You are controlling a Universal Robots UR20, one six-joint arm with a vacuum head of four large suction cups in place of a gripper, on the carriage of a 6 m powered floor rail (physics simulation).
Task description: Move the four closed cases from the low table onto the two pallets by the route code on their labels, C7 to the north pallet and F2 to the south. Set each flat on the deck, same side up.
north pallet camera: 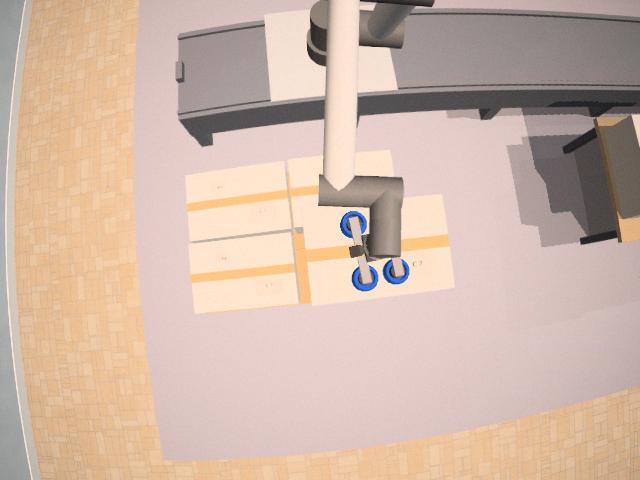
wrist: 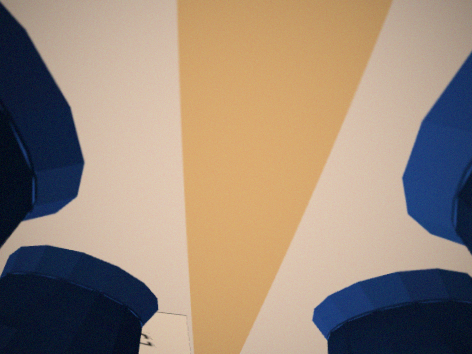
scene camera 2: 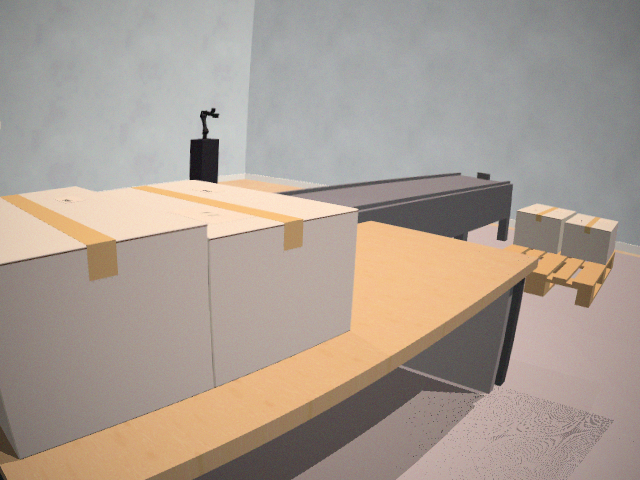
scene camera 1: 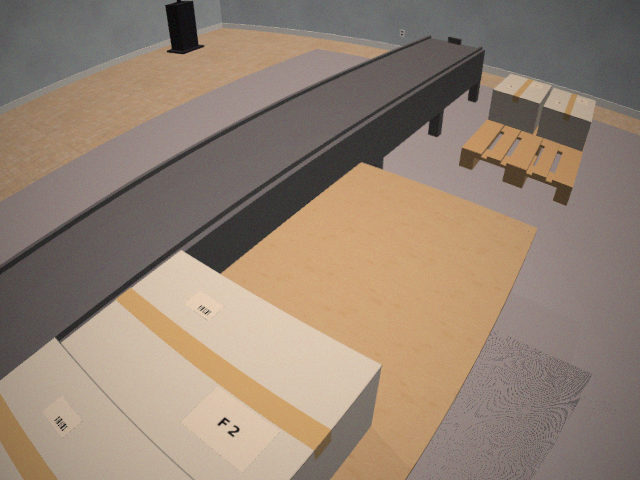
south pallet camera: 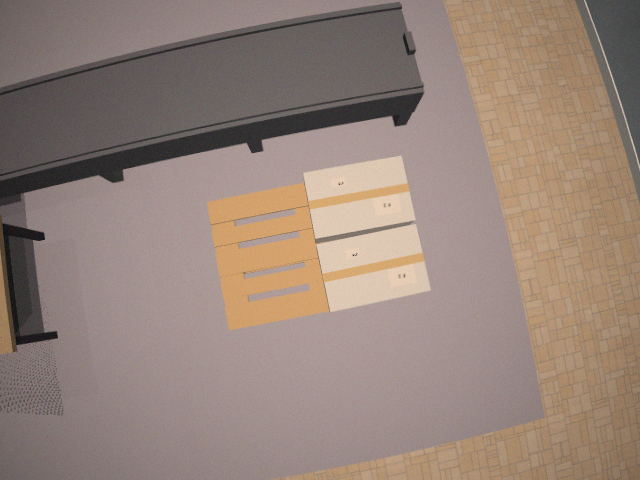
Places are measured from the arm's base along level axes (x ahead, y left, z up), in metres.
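Pixels of known places: hand, tool point: [wrist: 238, 214].
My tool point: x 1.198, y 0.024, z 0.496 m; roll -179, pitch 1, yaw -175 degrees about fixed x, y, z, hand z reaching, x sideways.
Note:
Behind a point stands the place of what it marks.
My gripper [north pallet camera: 374, 249] {x 1.198, y 0.024, z 0.496 m} is on top of a closed white C7 case [north pallet camera: 336, 284] {x 1.317, y -0.136, z 0.522 m} [wrist: 125, 125] {x 1.240, y -0.028, z 0.520 m}, right side up over the front right of the north pallet [north pallet camera: 303, 284] {x 1.285, y -0.294, z -0.426 m}. The case looks larger than its neighbours and overlaps them in view; its underside is hidden. Other cases on that pallet are at the back left [north pallet camera: 232, 219] {x 0.899, y -0.631, z -0.148 m}, front left [north pallet camera: 242, 248] {x 1.066, y -0.587, z -0.126 m} and back right [north pallet camera: 310, 170] {x 0.683, y -0.179, z -0.129 m}. On the low table [scene camera 1: 387, 258] {x 0.895, y 2.978, z -0.040 m} [scene camera 2: 429, 273] {x 1.075, y 2.956, z -0.040 m} stand an F2 case [scene camera 1: 258, 330] {x 0.918, y 2.377, z 0.227 m} [scene camera 2: 284, 289] {x 1.161, y 2.238, z 0.105 m} and a case [scene camera 1: 93, 449] {x 0.879, y 1.982, z 0.251 m} [scene camera 2: 129, 320] {x 1.161, y 1.913, z 0.129 m} whose route code is out of view.
The south pallet [south pallet camera: 258, 204] {x 0.680, y 4.944, z -0.426 m} [scene camera 1: 522, 155] {x 0.997, y 4.821, z -0.426 m} bears two F2 cases [south pallet camera: 356, 222] {x 0.941, y 5.484, z -0.165 m} [south pallet camera: 361, 291] {x 1.318, y 5.436, z -0.177 m}; its other half shows bare slats. The floor rail [north pallet camera: 491, 51] [south pallet camera: 232, 77] runs behind the pallets, with my carriage [north pallet camera: 294, 62] {x 0.068, y -0.201, z 0.000 m} on it. A black stand [scene camera 1: 181, 25] [scene camera 2: 204, 160] is beyond the rail.

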